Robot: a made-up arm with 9 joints. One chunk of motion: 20 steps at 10 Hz.
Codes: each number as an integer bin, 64 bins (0 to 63) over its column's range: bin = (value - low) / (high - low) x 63, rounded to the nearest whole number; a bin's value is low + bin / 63 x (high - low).
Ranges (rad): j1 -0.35..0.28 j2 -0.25..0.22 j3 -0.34..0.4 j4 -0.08..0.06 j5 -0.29..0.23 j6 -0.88..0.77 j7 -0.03..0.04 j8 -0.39..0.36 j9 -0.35..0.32
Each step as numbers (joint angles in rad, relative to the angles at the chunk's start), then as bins.
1 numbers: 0.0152 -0.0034 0.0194 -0.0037 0.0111 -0.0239 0.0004 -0.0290 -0.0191
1 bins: 37 33 31 34 36 33 27 30 31
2 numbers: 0.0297 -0.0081 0.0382 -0.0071 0.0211 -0.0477 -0.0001 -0.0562 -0.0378
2 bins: 38 32 32 33 38 32 27 28 29
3 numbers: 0.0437 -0.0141 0.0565 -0.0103 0.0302 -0.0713 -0.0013 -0.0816 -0.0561
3 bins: 39 32 34 31 39 31 26 26 28
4 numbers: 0.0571 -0.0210 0.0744 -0.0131 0.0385 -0.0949 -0.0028 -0.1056 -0.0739
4 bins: 41 31 35 30 40 30 24 24 26
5 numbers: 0.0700 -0.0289 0.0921 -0.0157 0.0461 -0.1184 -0.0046 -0.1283 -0.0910
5 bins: 42 30 37 29 41 29 23 22 24
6 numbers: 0.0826 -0.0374 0.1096 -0.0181 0.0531 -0.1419 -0.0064 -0.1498 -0.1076
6 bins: 43 28 38 28 42 28 21 20 23
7 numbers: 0.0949 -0.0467 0.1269 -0.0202 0.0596 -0.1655 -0.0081 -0.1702 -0.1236
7 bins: 44 27 40 27 42 27 20 18 21
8 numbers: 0.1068 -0.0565 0.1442 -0.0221 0.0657 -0.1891 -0.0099 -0.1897 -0.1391
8 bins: 46 26 41 26 43 26 18 17 20
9 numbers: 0.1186 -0.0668 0.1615 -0.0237 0.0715 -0.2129 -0.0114 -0.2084 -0.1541
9 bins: 47 25 43 25 44 25 17 15 18
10 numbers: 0.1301 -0.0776 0.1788 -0.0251 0.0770 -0.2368 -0.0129 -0.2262 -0.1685
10 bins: 48 23 44 25 44 25 15 14 17
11 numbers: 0.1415 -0.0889 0.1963 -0.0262 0.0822 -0.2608 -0.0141 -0.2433 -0.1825
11 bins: 49 22 46 24 45 24 14 12 16
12 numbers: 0.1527 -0.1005 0.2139 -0.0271 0.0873 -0.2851 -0.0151 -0.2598 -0.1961
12 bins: 50 20 47 24 46 23 13 11 14
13 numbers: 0.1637 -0.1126 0.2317 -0.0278 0.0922 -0.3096 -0.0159 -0.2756 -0.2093
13 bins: 51 18 49 23 46 22 13 10 13
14 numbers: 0.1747 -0.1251 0.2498 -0.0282 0.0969 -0.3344 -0.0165 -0.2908 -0.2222
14 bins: 52 17 50 23 47 21 12 8 12
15 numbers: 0.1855 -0.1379 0.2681 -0.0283 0.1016 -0.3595 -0.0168 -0.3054 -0.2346
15 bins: 54 15 52 23 47 20 12 7 11
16 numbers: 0.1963 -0.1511 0.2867 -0.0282 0.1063 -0.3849 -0.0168 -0.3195 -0.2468
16 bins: 55 13 53 23 48 19 12 6 10
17 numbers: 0.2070 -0.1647 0.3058 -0.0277 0.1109 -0.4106 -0.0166 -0.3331 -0.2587
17 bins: 56 11 55 24 49 18 12 5 9
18 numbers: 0.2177 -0.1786 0.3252 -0.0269 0.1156 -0.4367 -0.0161 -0.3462 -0.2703
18 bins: 57 10 57 24 49 17 13 4 7
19 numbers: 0.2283 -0.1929 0.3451 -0.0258 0.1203 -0.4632 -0.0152 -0.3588 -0.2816
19 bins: 58 8 58 24 50 16 13 3 6
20 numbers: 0.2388 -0.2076 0.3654 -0.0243 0.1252 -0.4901 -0.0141 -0.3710 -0.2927
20 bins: 59 6 60 25 50 15 14 2 5
